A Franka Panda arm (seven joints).
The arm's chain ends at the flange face. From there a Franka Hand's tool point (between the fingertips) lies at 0.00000 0.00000 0.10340 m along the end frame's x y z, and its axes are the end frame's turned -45 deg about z.
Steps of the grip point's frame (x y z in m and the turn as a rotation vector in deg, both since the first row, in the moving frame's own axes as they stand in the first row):
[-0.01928, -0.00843, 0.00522, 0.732, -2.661, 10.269]
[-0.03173, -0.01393, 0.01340, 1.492, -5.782, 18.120]
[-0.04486, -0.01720, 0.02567, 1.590, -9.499, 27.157]
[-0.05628, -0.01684, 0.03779, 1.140, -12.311, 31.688]
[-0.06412, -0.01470, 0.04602, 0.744, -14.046, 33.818]
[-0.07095, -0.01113, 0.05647, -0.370, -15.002, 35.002]
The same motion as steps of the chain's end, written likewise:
[-0.01507, 0.00561, 0.00534, -1.364, -2.399, 10.269]
[-0.02232, 0.00867, 0.01396, -3.033, -5.143, 18.120]
[-0.02798, 0.01317, 0.02710, -5.593, -7.841, 27.157]
[-0.03170, 0.01906, 0.04013, -7.899, -9.511, 31.688]
[-0.03328, 0.02449, 0.04903, -9.406, -10.458, 33.818]
[-0.03494, 0.02959, 0.05989, -10.870, -10.346, 35.002]

